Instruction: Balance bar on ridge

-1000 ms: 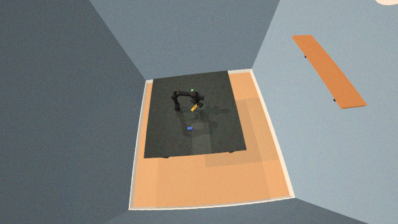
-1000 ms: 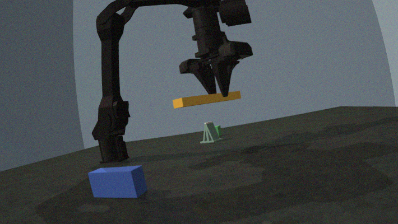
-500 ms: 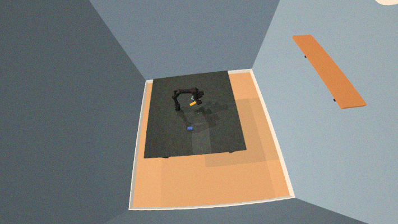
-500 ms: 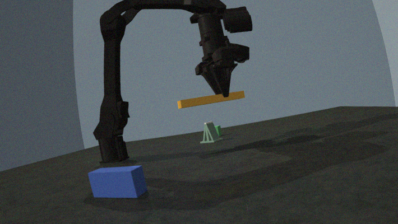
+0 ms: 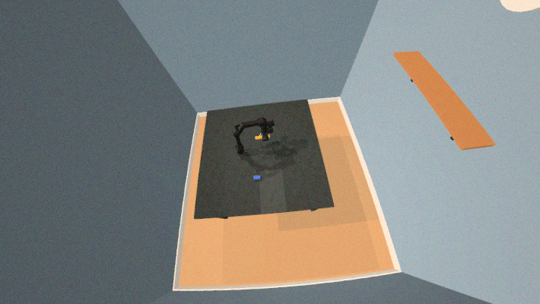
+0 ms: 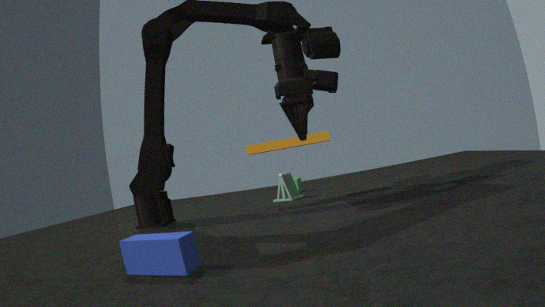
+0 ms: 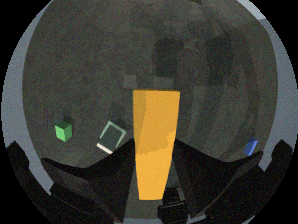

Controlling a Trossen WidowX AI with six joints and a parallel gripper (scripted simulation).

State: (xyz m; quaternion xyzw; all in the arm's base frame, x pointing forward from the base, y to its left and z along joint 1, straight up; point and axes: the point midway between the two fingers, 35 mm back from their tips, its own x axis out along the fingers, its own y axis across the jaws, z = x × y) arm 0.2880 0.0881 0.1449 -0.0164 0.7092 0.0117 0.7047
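Right now my gripper tip is 3 cm past the orange bar. Round my gripper tip: blue block 40 cm to the right, 12 cm behind, 9 cm below; then small green block 20 cm to the left, 9 cm below, 6 cm behind.
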